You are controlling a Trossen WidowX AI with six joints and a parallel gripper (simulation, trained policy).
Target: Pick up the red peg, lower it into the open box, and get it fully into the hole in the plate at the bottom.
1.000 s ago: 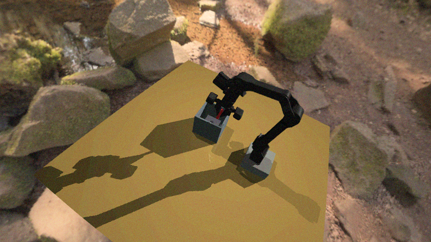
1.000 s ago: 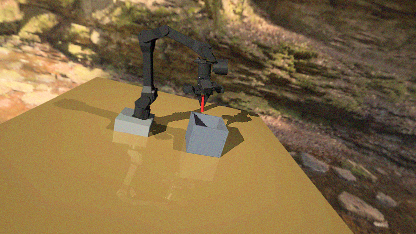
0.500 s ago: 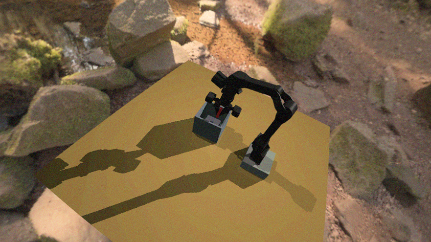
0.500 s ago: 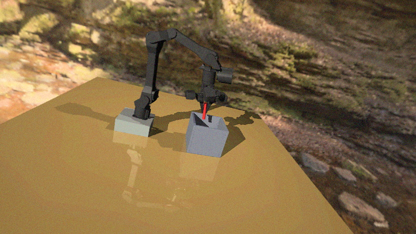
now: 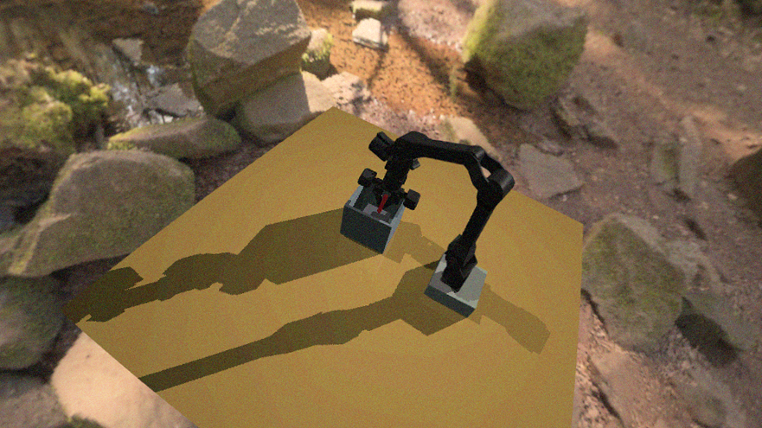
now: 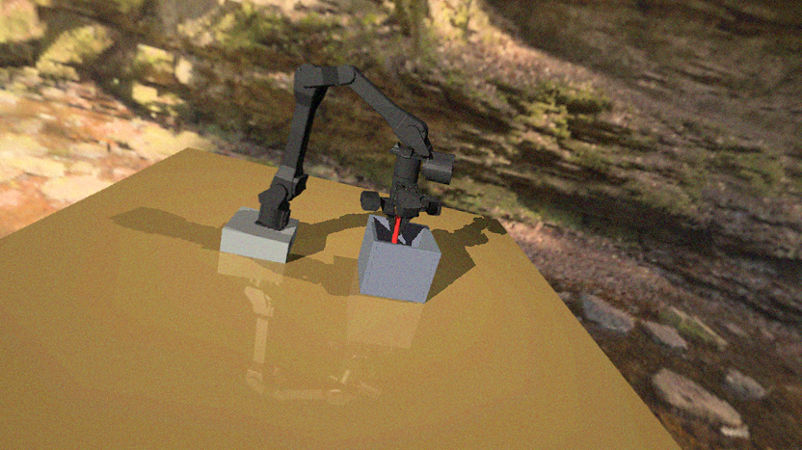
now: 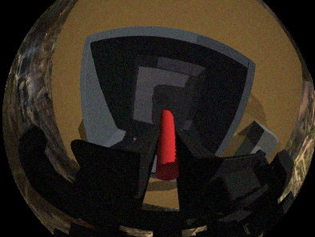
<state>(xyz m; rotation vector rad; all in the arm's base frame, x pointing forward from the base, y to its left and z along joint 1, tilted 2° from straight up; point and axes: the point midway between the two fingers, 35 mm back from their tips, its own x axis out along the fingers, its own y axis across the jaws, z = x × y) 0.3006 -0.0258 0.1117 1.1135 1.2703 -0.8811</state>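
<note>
My gripper tip is now 20 mm short of the plate, 10 mm to the left of it and 80 mm above it. From my gripper tip the other things lie so: red peg 10 mm above.
</note>
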